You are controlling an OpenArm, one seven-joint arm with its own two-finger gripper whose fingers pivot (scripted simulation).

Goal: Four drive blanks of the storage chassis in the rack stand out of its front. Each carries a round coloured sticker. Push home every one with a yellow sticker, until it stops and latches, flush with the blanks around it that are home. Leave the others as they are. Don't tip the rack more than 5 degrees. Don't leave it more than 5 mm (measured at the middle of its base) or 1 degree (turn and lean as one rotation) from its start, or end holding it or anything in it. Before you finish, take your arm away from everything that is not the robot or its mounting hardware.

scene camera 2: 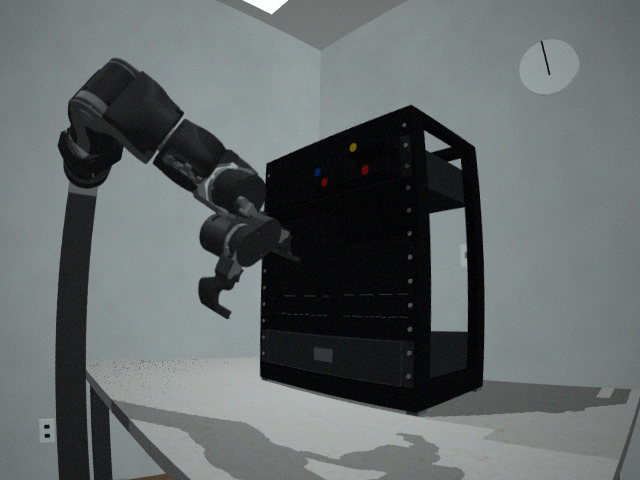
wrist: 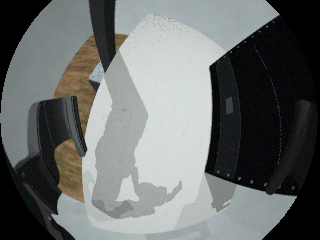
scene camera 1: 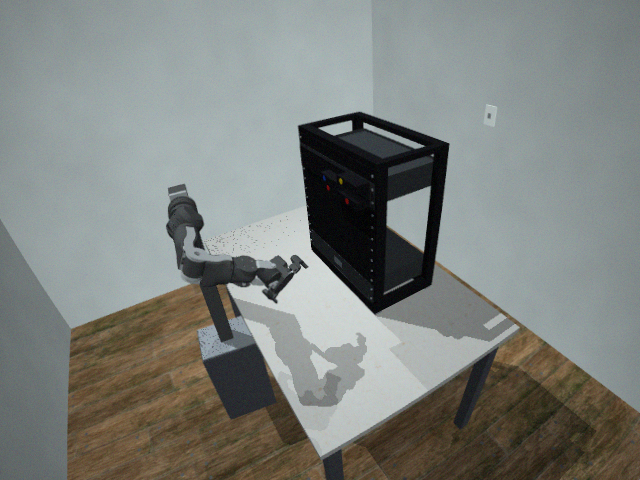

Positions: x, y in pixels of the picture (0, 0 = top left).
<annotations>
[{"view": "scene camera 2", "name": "my gripper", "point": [253, 282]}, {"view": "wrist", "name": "my gripper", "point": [159, 144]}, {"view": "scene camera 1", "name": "my gripper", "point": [287, 280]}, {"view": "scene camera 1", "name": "grey pedestal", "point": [240, 377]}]
</annotations>
